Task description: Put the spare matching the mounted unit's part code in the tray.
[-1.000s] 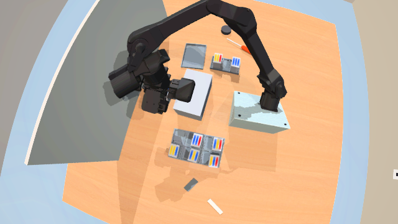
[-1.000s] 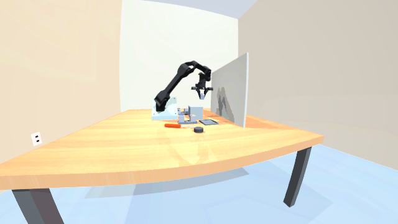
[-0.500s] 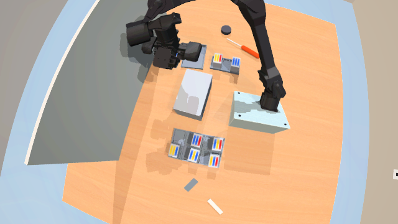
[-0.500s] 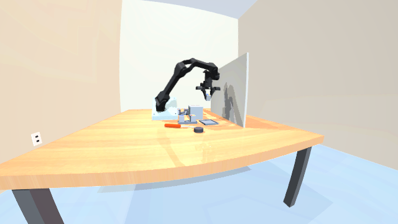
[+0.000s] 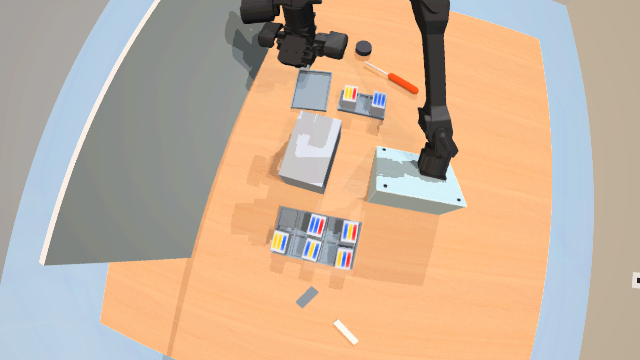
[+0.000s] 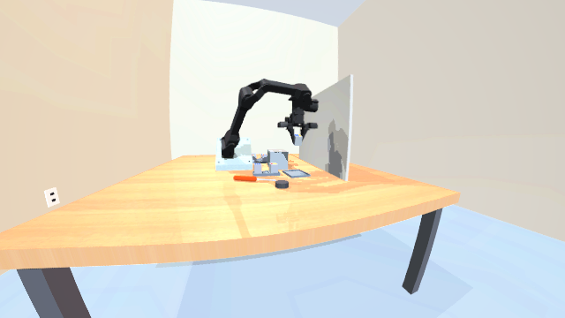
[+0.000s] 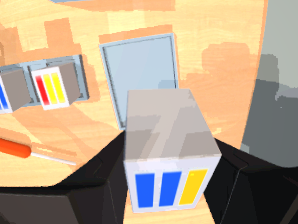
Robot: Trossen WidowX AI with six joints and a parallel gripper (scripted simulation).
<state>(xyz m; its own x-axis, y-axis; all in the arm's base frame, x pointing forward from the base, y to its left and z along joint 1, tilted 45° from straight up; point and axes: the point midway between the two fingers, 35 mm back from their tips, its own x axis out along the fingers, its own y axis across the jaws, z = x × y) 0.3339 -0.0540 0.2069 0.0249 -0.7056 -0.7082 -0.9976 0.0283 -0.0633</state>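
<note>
The grey tray lies 15 cm below my gripper tip. The rest, counted from my gripper tip: grey panel (20 cm ahead, 17 cm to the left, 7 cm above); then grey box (20 cm to the left, 10 cm below, 5 cm behind); then black puck (18 cm to the right, 14 cm below, 12 cm behind).
</note>
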